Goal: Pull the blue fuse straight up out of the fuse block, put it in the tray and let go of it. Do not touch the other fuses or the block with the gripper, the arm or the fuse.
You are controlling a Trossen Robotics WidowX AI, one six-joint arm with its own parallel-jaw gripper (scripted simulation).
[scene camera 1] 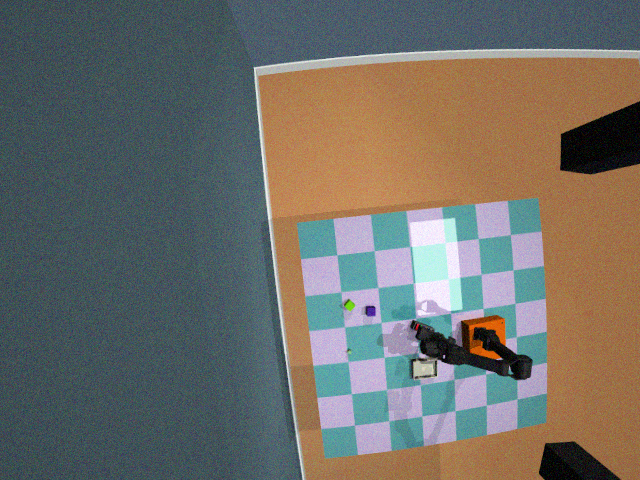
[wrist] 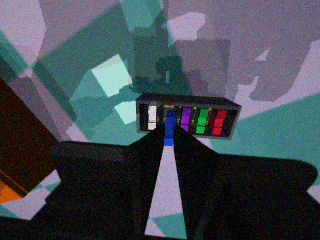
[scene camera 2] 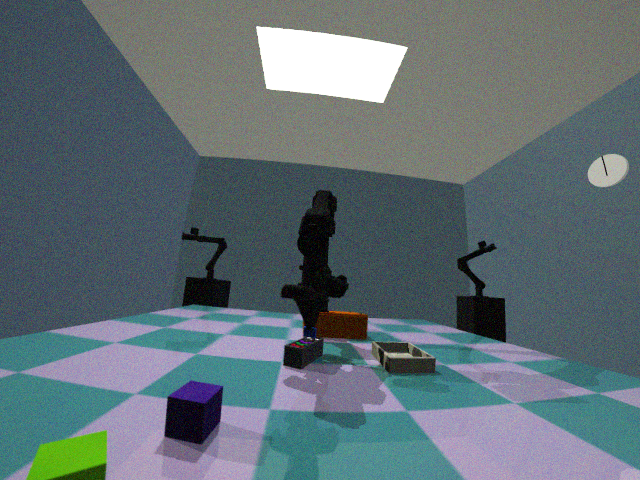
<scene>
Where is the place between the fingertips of my gripper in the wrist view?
At 169, 129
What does my gripper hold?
A blue fuse.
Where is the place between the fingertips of my gripper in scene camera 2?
At 310, 329
</scene>
